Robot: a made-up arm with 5 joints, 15 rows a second.
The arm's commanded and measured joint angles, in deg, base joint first. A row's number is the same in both.
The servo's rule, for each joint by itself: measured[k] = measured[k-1] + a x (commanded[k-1-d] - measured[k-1]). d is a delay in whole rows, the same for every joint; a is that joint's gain. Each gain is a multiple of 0.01, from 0.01 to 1. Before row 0 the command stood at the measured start. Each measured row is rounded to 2 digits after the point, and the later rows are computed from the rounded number. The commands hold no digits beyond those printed.
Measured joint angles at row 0: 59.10, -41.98, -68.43, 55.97, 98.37
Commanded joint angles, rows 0 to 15: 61.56, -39.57, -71.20, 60.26, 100.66; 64.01, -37.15, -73.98, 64.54, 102.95; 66.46, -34.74, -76.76, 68.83, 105.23; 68.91, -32.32, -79.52, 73.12, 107.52; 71.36, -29.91, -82.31, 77.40, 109.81; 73.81, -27.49, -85.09, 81.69, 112.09; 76.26, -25.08, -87.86, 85.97, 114.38; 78.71, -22.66, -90.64, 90.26, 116.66; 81.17, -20.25, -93.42, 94.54, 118.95; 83.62, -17.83, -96.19, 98.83, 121.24; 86.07, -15.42, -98.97, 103.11, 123.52; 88.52, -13.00, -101.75, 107.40, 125.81; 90.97, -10.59, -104.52, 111.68, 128.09; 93.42, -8.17, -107.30, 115.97, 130.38; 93.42, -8.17, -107.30, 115.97, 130.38; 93.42, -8.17, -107.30, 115.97, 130.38
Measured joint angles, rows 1 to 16: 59.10, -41.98, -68.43, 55.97, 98.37; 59.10, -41.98, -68.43, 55.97, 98.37; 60.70, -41.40, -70.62, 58.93, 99.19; 62.85, -40.38, -73.27, 62.80, 100.54; 65.20, -39.03, -76.03, 66.96, 102.23; 67.61, -37.42, -78.79, 71.21, 104.13; 70.05, -35.62, -81.57, 75.48, 106.17; 72.49, -33.67, -84.35, 79.76, 108.30; 74.94, -31.61, -87.12, 84.04, 110.49; 77.39, -29.46, -89.90, 88.33, 112.71; 79.85, -27.25, -92.68, 92.61, 114.96; 82.30, -24.99, -95.45, 96.90, 117.22; 84.75, -22.69, -98.23, 101.18, 119.49; 87.20, -20.36, -101.01, 105.47, 121.77; 89.65, -18.02, -103.78, 109.75, 124.05; 92.10, -15.66, -106.56, 114.04, 126.33
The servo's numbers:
d 2
a 0.65 0.24 0.79 0.69 0.36

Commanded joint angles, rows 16 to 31: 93.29, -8.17, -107.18, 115.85, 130.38; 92.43, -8.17, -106.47, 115.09, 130.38; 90.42, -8.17, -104.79, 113.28, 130.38; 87.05, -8.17, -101.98, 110.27, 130.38; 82.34, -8.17, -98.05, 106.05, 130.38; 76.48, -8.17, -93.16, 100.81, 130.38; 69.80, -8.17, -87.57, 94.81, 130.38; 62.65, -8.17, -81.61, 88.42, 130.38; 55.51, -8.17, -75.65, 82.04, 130.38; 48.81, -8.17, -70.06, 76.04, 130.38; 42.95, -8.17, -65.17, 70.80, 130.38; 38.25, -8.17, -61.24, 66.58, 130.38; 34.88, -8.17, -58.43, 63.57, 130.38; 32.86, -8.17, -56.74, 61.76, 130.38; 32.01, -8.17, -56.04, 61.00, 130.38; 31.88, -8.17, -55.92, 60.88, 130.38
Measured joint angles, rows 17 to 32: 92.96, -13.86, -107.14, 115.37, 127.79; 93.26, -12.49, -107.27, 115.78, 128.72; 93.28, -11.45, -107.20, 115.83, 129.32; 92.73, -10.66, -106.62, 115.32, 129.70; 91.23, -10.06, -105.17, 113.91, 129.94; 88.51, -9.61, -102.65, 111.40, 130.10; 84.50, -9.26, -99.02, 107.71, 130.20; 79.29, -9.00, -94.39, 102.95, 130.26; 73.12, -8.80, -89.00, 97.33, 130.30; 66.31, -8.65, -83.16, 91.18, 130.33; 59.29, -8.53, -77.23, 84.87, 130.35; 52.48, -8.44, -71.57, 78.78, 130.36; 46.29, -8.38, -66.51, 73.27, 130.37; 41.06, -8.33, -62.35, 68.65, 130.37; 37.04, -8.29, -59.25, 65.14, 130.37; 34.32, -8.26, -57.27, 62.81, 130.37
